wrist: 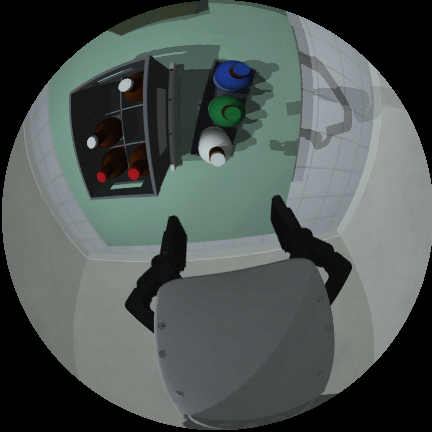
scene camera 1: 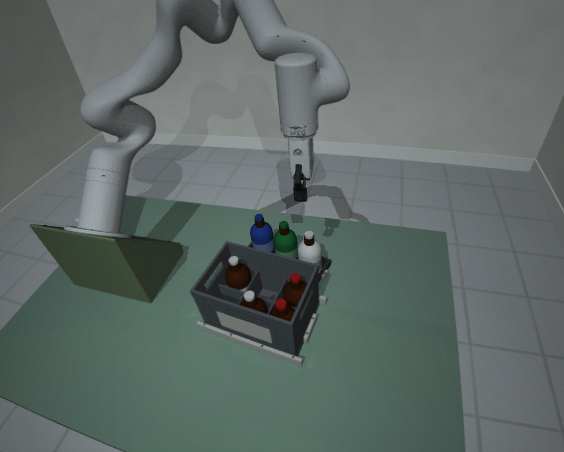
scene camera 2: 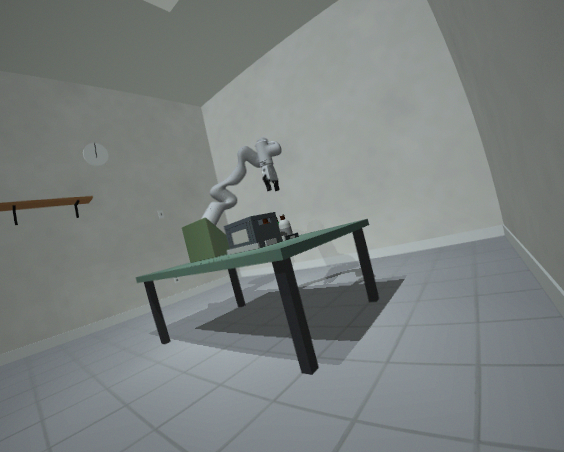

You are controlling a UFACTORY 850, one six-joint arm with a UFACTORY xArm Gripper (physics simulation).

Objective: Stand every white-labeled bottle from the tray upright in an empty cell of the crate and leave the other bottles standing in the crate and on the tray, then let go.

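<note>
The white-labeled bottle (scene camera 1: 310, 251) (scene camera 2: 285, 227) (wrist: 215, 145) stands on the dark tray (wrist: 202, 125) behind the crate, at the end of a row with a green bottle (scene camera 1: 285, 242) (wrist: 226, 111) and a blue bottle (scene camera 1: 262, 234) (wrist: 232, 75). The grey crate (scene camera 1: 207, 310) (wrist: 152, 175) holds two white-capped brown bottles (scene camera 1: 237, 276) (wrist: 107, 132) and two red-capped ones (scene camera 1: 295, 292) (wrist: 114, 164). Its back middle and front left cells, as scene camera 1 sees them, are empty. My gripper (scene camera 1: 300, 194) (scene camera 2: 272, 189) (wrist: 225, 216) is open and empty, high above the tray side.
Pale strips (scene camera 1: 250, 344) lie along the crate's base on the green table (scene camera 1: 380, 360) (scene camera 2: 320, 239). A green block (scene camera 1: 100, 265) (scene camera 2: 199, 242) under the arm's base stands left of the crate. The crate's walls rise around its bottles.
</note>
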